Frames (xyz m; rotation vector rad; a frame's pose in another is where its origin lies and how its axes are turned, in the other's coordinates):
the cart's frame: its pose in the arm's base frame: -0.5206 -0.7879 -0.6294 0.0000 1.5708 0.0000
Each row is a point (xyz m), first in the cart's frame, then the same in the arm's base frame.
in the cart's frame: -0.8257 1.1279 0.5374
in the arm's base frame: 0.0168 0.3400 0.1963
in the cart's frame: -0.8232 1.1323 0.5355
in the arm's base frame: 0.0149 0.3444 0.1938
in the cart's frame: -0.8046 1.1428 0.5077
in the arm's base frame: -0.0129 0.3549 0.1752
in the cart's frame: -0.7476 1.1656 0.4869
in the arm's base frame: -0.0337 0.3777 0.1182
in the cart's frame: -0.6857 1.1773 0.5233
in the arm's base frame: 0.0027 0.3894 0.0563
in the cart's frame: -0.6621 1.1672 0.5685
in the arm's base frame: 0.0479 0.3793 0.0327
